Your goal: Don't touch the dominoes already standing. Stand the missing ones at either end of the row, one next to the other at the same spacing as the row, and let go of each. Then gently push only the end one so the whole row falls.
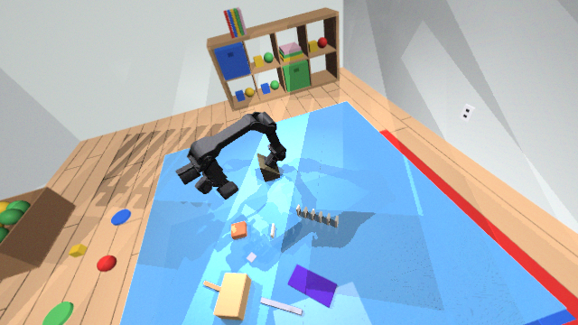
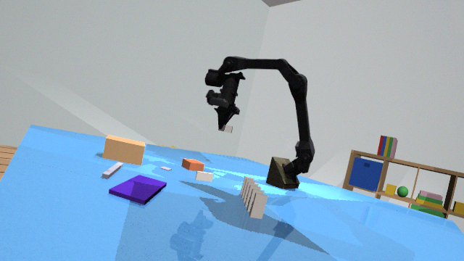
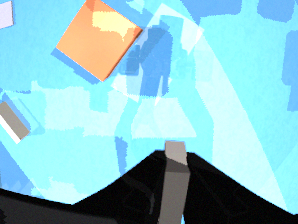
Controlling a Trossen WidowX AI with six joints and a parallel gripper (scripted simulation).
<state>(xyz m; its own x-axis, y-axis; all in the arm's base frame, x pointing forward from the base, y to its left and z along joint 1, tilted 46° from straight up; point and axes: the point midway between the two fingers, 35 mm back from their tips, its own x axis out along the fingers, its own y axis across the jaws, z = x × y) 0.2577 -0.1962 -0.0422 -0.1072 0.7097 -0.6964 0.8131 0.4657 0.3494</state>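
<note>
Now: the orange block 15 cm below my gripper tip and 8 cm ahead of it. The rest, counted from my gripper tip: tan box 33 cm ahead, 13 cm below; then grey bar 38 cm ahead, 16 cm below, 15 cm to the left; then small grey tile 20 cm ahead, 16 cm below, 5 cm to the left.
</note>
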